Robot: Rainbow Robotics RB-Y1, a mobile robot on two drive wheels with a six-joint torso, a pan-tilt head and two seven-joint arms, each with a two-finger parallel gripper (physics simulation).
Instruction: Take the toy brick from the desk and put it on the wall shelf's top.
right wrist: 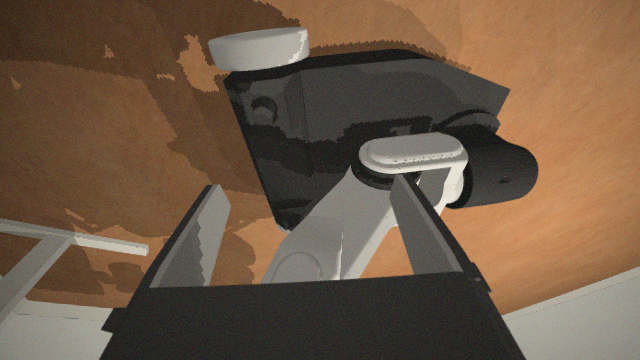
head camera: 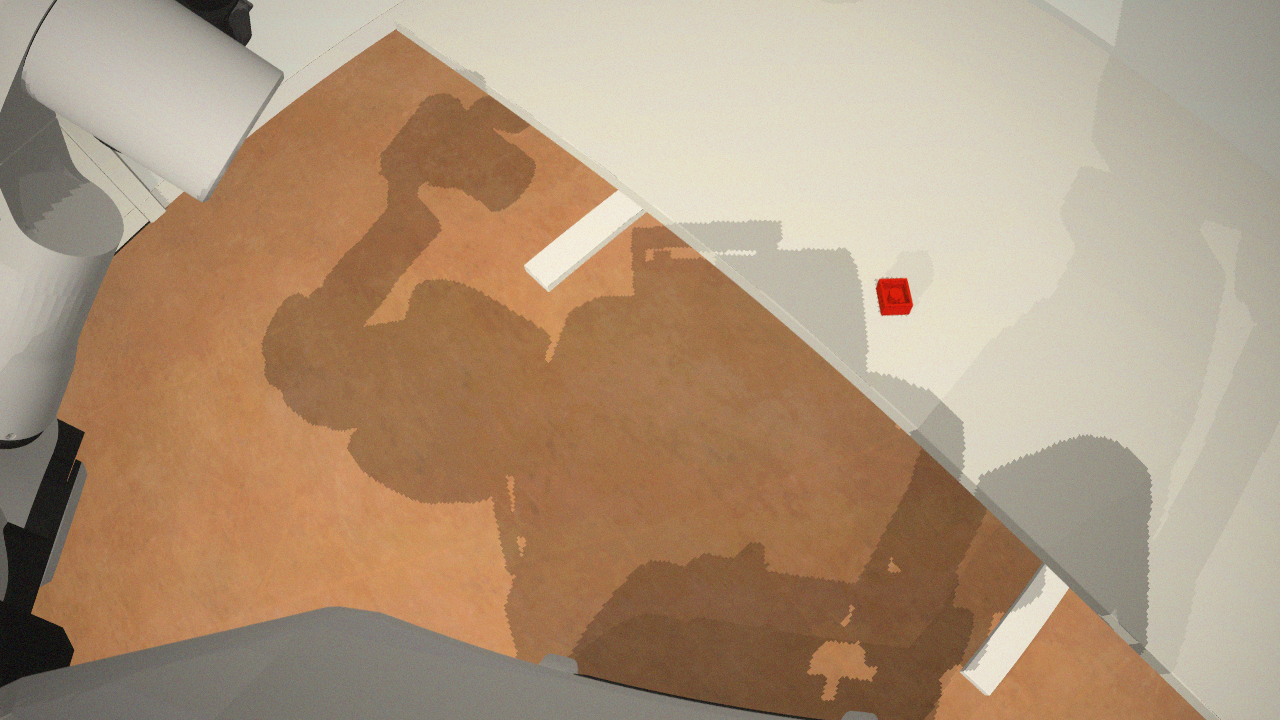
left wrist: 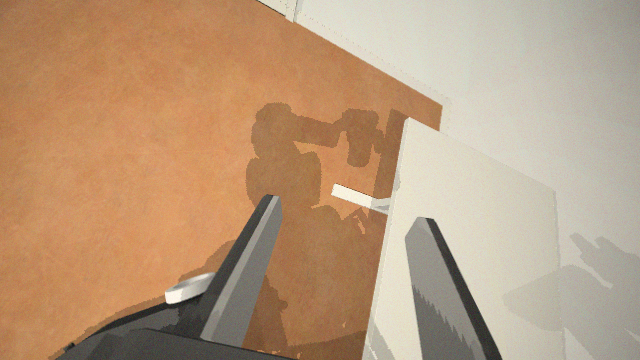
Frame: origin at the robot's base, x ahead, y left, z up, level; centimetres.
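Where they show: left gripper, fingertip midpoint: [left wrist: 344, 217]; right gripper, fingertip midpoint: [right wrist: 308, 190].
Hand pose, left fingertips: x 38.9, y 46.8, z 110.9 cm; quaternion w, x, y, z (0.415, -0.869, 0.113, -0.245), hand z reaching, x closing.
After its pixels a point has its place.
A small red toy brick [head camera: 894, 296] {x 50.9, y -8.3, z 74.3 cm} lies on the white desk [head camera: 760, 107] {x 75.7, y 9.2, z 72.1 cm} [left wrist: 475, 170] {x 111.2, y 44.4, z 72.1 cm}, right of the middle in the head view and a little in from the desk's long edge. The brick does not show in the left wrist view. My left gripper [left wrist: 344, 217] {x 38.9, y 46.8, z 110.9 cm} is open and empty; in its view the desk's edge runs between the fingertips, with orange floor on one side. My right gripper [right wrist: 308, 190] {x -7.7, y -23.4, z 51.2 cm} is open and empty, pointing down past the robot's own base. The wall shelf does not show in these views.
White desk feet [head camera: 583, 240] [head camera: 1015, 631] [left wrist: 352, 195] [right wrist: 112, 244] stand on the orange floor [head camera: 196, 358] {x 48.0, y 141.2, z 0.1 cm} [left wrist: 125, 125] {x -19.7, y 114.5, z 0.1 cm} [right wrist: 550, 75] {x -86.3, y -11.3, z 0.1 cm} under the desk. A pale wall [left wrist: 575, 75] {x 195.7, y 75.5, z 78.9 cm} rises behind the desk. The robot's dark base [right wrist: 350, 100] {x -17.5, y -15.7, z 17.0 cm} with a white wheel [right wrist: 260, 50] shows below the right gripper.
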